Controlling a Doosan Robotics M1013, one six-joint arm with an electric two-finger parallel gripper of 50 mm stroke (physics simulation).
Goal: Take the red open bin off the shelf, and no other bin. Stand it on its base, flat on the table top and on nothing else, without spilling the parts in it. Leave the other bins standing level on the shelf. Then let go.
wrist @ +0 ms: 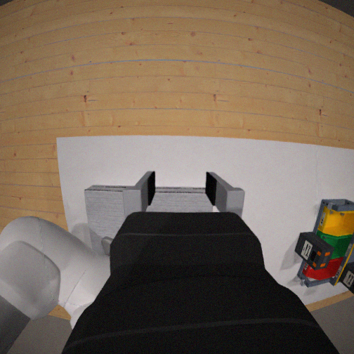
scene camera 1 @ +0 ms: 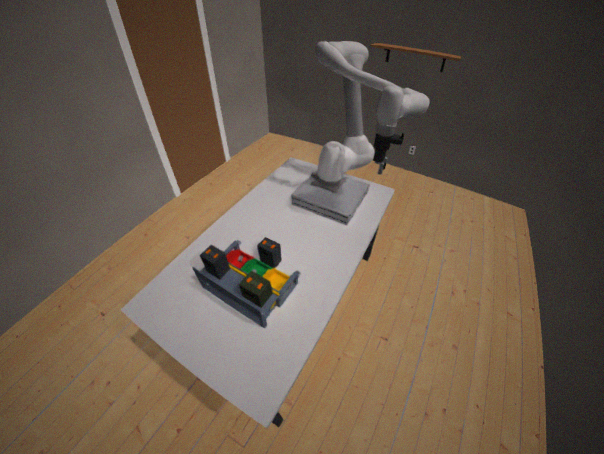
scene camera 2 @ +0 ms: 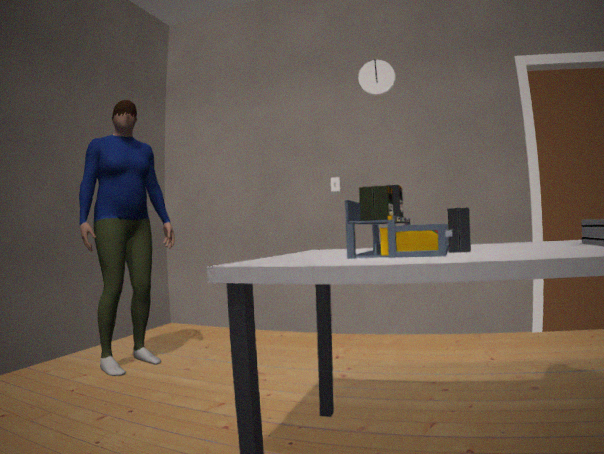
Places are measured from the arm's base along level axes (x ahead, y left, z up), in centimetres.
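Pixels of known places: gripper, fingertip midpoint: (scene camera 1: 381,171); arm's base, origin of the base link: (scene camera 1: 328,182).
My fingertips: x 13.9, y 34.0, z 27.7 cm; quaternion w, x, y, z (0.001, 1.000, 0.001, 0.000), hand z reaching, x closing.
Note:
For each thing: its top centre in the pictures, then the offset to it from my fingertips. Level surfaces: height alone.
- red open bin, middle of its top: (scene camera 1: 234,259) dx +67.1, dy -45.9, dz -26.8 cm
- green bin, middle of its top: (scene camera 1: 252,270) dx +67.5, dy -34.7, dz -26.8 cm
- yellow bin, middle of its top: (scene camera 2: 412,226) (scene camera 1: 271,281) dx +67.7, dy -23.5, dz -26.8 cm
- table, its level: dz -34.9 cm
- olive box, middle of its top: (scene camera 2: 376,187) (scene camera 1: 254,282) dx +77.6, dy -23.8, dz -15.0 cm
The red open bin (scene camera 1: 233,256) (wrist: 322,271) stands at one end of the row on the blue-grey shelf (scene camera 1: 227,297) (scene camera 2: 352,211) (wrist: 338,203), with small parts showing in it in scene camera 1. The green bin (scene camera 1: 252,267) (wrist: 336,245) is beside it in the middle, and the yellow bin (scene camera 1: 279,280) (scene camera 2: 417,241) (wrist: 337,222) is at the other end. The red bin does not show in scene camera 2. My gripper (scene camera 1: 382,167) (wrist: 180,182) is open and empty, high up beside the robot base and far from the shelf, with its fingers pointing down.
A dark box (scene camera 1: 270,252) (scene camera 2: 459,230) (wrist: 315,249) stands on the table (scene camera 1: 320,250) close to the bins' robot-facing side. Another dark box (scene camera 1: 215,262) and an olive box (scene camera 1: 256,289) (scene camera 2: 374,203) stand on the shelf's upper board. A person (scene camera 2: 123,175) stands beyond the table.

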